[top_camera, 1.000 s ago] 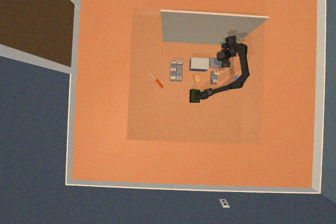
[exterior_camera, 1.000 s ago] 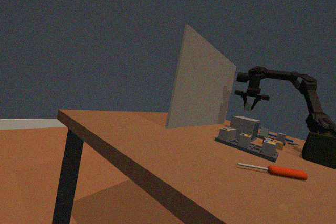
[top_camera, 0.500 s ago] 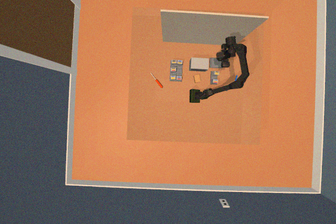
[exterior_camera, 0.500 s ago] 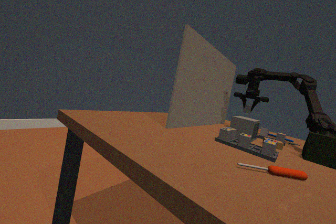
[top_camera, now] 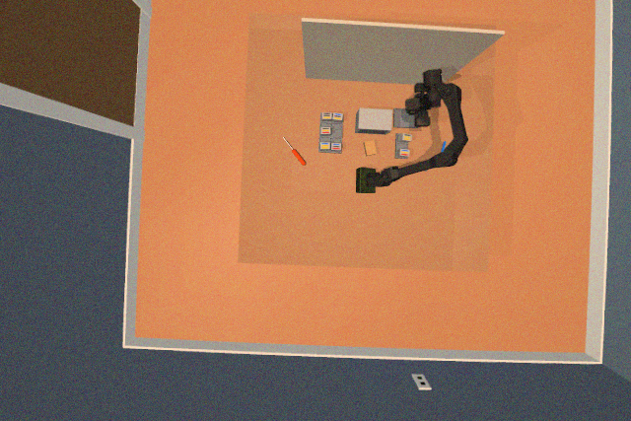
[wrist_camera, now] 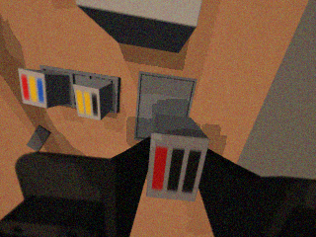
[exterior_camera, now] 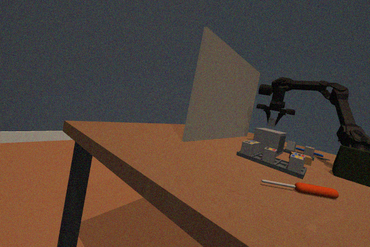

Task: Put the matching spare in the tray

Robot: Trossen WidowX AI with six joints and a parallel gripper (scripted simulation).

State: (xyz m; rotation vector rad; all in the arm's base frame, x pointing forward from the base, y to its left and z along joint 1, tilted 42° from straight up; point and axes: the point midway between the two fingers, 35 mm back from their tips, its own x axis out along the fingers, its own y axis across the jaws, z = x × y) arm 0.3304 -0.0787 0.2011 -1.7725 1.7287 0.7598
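Now: gripper tip 12 cm above the dark grey tray. The rest, counted from my gripper tip: grey mounted unit 19 cm to the left, 7 cm below, 4 cm behind; small cardboard box 19 cm to the left, 16 cm behind, 11 cm below; grey spare 2 cm above.
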